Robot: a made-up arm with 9 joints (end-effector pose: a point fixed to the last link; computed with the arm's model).
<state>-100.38 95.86 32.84 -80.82 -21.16 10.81 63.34 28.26 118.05</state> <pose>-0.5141 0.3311 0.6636 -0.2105 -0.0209 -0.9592 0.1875</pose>
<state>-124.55 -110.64 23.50 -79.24 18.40 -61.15 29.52 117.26 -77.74</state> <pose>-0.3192 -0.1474 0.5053 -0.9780 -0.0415 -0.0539 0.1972</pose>
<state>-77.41 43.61 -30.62 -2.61 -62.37 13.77 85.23 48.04 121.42</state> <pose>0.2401 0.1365 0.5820 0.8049 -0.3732 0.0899 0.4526</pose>
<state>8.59 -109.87 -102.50 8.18 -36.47 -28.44 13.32 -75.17 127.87</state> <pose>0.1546 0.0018 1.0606 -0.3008 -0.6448 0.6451 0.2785</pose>
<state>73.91 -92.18 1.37 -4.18 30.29 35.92 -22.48 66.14 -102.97</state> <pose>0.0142 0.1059 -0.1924 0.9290 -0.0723 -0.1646 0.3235</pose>
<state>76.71 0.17 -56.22 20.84 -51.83 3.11 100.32 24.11 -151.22</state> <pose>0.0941 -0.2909 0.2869 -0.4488 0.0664 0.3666 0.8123</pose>
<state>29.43 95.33 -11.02 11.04 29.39 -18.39 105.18 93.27 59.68</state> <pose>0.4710 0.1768 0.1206 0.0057 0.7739 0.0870 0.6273</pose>
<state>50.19 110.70 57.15 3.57 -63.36 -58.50 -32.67 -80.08 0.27</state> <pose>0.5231 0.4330 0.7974 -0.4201 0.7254 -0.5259 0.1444</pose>
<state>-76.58 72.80 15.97 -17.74 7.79 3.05 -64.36 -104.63 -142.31</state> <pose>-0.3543 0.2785 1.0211 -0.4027 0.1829 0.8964 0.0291</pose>
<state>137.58 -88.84 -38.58 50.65 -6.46 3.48 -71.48 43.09 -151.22</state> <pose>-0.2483 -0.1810 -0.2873 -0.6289 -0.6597 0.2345 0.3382</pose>
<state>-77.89 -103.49 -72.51 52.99 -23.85 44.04 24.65 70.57 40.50</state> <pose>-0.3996 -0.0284 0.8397 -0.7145 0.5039 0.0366 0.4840</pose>
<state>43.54 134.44 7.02 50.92 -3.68 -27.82 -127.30 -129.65 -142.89</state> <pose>0.6514 0.4515 0.2239 -0.8085 -0.3011 -0.4889 0.1290</pose>
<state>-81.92 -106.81 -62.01 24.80 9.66 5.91 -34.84 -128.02 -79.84</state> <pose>-0.5596 -0.2508 0.6966 0.4105 -0.2097 -0.2820 0.8414</pose>
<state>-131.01 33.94 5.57 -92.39 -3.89 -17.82 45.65 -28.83 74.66</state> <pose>-0.3865 0.2619 0.8135 0.0611 0.1273 -0.9439 0.2984</pose>
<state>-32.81 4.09 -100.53 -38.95 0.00 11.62 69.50 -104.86 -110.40</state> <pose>0.1290 -0.1880 0.1675 0.0845 0.4834 0.6814 0.5430</pose>
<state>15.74 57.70 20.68 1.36 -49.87 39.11 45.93 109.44 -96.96</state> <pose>0.3186 0.3553 0.4482 0.1309 -0.2314 0.4361 0.8597</pose>
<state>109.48 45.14 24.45 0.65 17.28 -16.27 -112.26 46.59 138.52</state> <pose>-0.0422 0.7059 -0.2424 0.5482 -0.3071 0.7778 0.0146</pose>
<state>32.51 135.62 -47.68 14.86 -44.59 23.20 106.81 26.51 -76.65</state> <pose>-0.0221 0.6319 0.1899 -0.0287 -0.1814 -0.5139 0.8380</pose>
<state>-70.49 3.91 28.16 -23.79 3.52 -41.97 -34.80 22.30 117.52</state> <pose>-0.0794 0.3605 0.5798 0.7651 -0.1876 0.0669 0.6124</pose>
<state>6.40 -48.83 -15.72 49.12 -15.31 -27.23 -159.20 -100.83 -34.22</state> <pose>0.7110 -0.1015 0.3188 0.0371 -0.2774 0.3460 0.8955</pose>
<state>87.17 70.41 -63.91 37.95 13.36 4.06 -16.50 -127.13 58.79</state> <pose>-0.3909 0.2066 0.0032 0.3473 0.2388 -0.5690 0.7061</pose>
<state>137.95 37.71 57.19 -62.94 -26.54 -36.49 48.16 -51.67 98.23</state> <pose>-0.4754 0.6678 0.2091 0.8127 -0.0285 -0.5687 0.1237</pose>
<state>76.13 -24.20 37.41 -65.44 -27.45 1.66 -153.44 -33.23 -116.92</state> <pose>-0.0679 0.4626 -0.3859 0.9201 -0.3214 0.0109 0.2236</pose>
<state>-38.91 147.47 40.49 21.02 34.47 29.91 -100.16 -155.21 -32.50</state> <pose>-0.0290 -0.0129 0.9760 0.7451 -0.2756 0.5784 0.1853</pose>
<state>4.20 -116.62 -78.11 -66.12 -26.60 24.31 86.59 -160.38 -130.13</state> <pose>0.3198 0.2376 0.9216 -0.8889 0.3529 -0.2652 0.1228</pose>
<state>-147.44 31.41 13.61 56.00 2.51 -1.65 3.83 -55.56 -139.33</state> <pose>-0.3114 0.1274 0.5443 -0.1440 0.6992 0.4725 0.5169</pose>
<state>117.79 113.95 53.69 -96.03 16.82 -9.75 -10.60 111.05 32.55</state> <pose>0.0995 0.2276 -0.0935 -0.1740 -0.6696 -0.2437 0.6797</pose>
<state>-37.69 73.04 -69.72 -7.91 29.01 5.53 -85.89 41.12 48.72</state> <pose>0.6051 0.0870 0.4569 -0.1704 -0.1927 0.6549 0.7106</pose>
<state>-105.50 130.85 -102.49 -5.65 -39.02 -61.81 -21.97 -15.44 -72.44</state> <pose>-0.2912 0.5279 0.8275 0.0248 0.0133 -0.7078 0.7059</pose>
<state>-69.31 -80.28 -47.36 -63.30 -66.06 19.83 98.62 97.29 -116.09</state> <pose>-0.2304 -0.3148 0.6984 -0.6458 -0.5512 -0.5283 0.0074</pose>
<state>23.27 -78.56 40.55 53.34 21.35 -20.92 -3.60 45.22 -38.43</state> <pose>-0.0529 0.1620 0.1501 0.1191 -0.0404 -0.7597 0.6380</pose>
